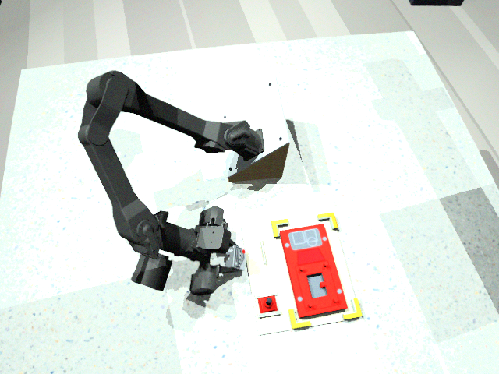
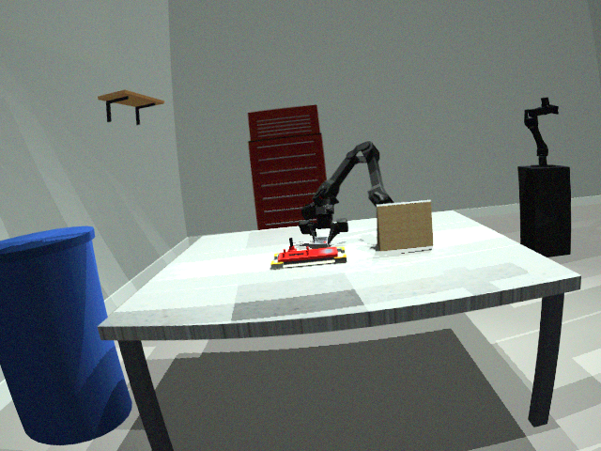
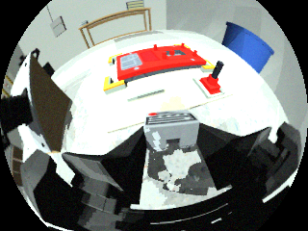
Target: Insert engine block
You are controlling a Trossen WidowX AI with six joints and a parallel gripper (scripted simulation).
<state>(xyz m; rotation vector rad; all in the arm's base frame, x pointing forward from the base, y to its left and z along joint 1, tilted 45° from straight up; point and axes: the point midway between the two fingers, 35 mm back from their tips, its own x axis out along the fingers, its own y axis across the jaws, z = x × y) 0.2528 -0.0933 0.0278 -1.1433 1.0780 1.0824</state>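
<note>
My gripper tip is 10 mm to the left of the grey engine block.
</note>
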